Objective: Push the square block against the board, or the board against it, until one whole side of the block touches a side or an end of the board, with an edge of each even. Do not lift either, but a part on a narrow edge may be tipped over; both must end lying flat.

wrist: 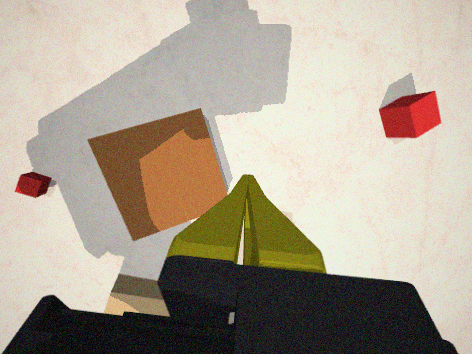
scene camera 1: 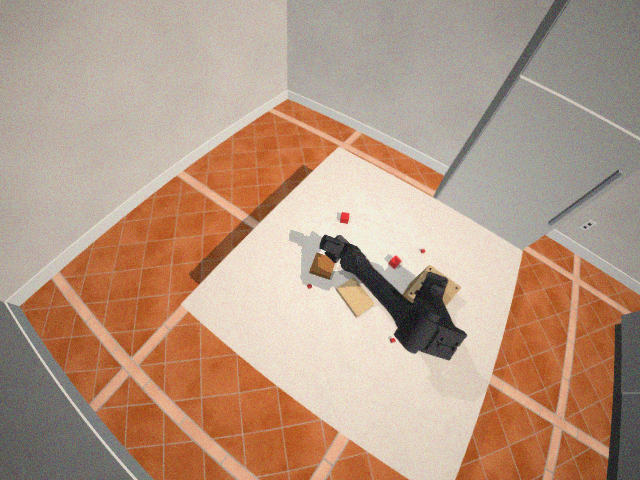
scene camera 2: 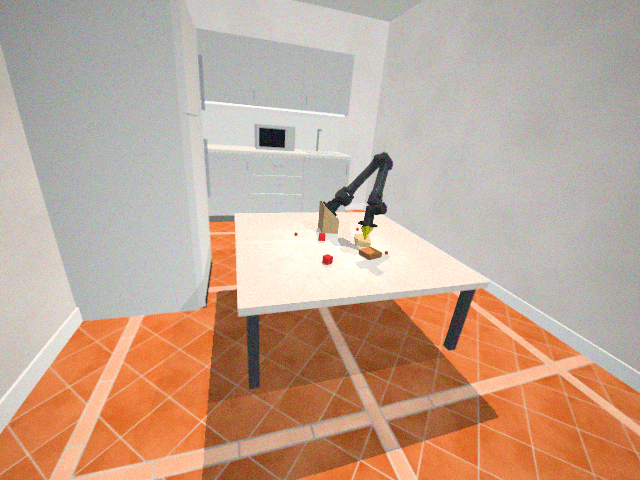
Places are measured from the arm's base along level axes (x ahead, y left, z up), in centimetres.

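Pixels of known places: gripper, fingertip midpoint: point(wrist: 247, 182) point(scene camera 2: 364, 239); arm's base, origin of the base link: point(scene camera 1: 433, 287) point(scene camera 2: 329, 209).
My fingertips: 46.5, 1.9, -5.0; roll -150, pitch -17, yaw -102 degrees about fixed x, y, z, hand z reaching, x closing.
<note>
For each thing: its middle in the pictures, then the offset to it from my fingertips, as dx, dy, dz.
- square block, body centre: point(wrist: 167, 173) point(scene camera 1: 322, 265) point(scene camera 2: 370, 253) -0.1, +5.4, -9.3
- board, body centre: point(wrist: 141, 349) point(scene camera 1: 354, 296) point(scene camera 2: 362, 240) -19.6, +11.7, -9.3
- larger red cube, body centre: point(wrist: 408, 116) point(scene camera 1: 344, 218) point(scene camera 2: 327, 259) +2.6, -24.3, -8.8
- tiny red cube, body centre: point(wrist: 34, 184) point(scene camera 1: 309, 286) point(scene camera 2: 386, 252) +0.6, +17.0, -10.0
The square block point(scene camera 1: 322, 267) point(scene camera 2: 370, 253) point(wrist: 185, 185) is brown and lies flat, partly in the arm's shadow. The board point(scene camera 1: 355, 298) point(scene camera 2: 359, 242) point(wrist: 137, 294) is pale wood and lies flat, nearer the arm's base, with a small gap between it and the block; the gripper body hides much of it in the wrist view. My gripper point(scene camera 2: 366, 238) point(wrist: 247, 182) is shut and empty, its yellow-green fingers pointing down. The tips are above the table, beside the block's near right corner in the wrist view. Scene camera 1 does not show the fingertips clearly.
A larger red cube point(scene camera 1: 344, 217) point(scene camera 2: 327, 259) point(wrist: 410, 116) lies off to the block's side. A tiny red cube point(scene camera 1: 309, 285) point(scene camera 2: 386, 252) point(wrist: 33, 184) lies near the block's other side. Another red cube point(scene camera 1: 394, 261) point(scene camera 2: 321, 236) lies near the arm's wooden base plate point(scene camera 1: 449, 285) point(scene camera 2: 327, 222).
</note>
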